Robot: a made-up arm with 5 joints. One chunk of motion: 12 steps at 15 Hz.
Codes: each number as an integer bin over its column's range. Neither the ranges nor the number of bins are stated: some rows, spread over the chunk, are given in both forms.
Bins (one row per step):
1: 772 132 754 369 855
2: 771 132 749 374 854
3: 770 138 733 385 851
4: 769 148 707 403 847
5: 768 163 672 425 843
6: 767 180 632 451 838
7: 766 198 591 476 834
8: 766 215 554 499 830
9: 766 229 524 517 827
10: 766 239 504 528 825
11: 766 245 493 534 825
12: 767 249 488 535 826
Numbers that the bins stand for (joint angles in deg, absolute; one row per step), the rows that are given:
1: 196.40 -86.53 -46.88 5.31 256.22
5: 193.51 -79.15 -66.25 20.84 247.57
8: 192.07 -66.76 -94.13 41.36 238.20
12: 192.79 -58.66 -109.72 51.34 235.32
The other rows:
2: 195.68 -86.53 -48.06 6.70 255.50
3: 194.95 -85.10 -51.84 9.75 253.33
4: 194.23 -82.72 -57.98 14.74 250.45
6: 192.79 -75.10 -75.70 28.05 243.96
7: 192.07 -70.81 -85.39 34.98 241.08
9: 192.07 -63.43 -101.22 46.35 236.04
10: 192.07 -61.04 -105.94 49.40 234.59
11: 192.07 -59.61 -108.54 51.06 234.59

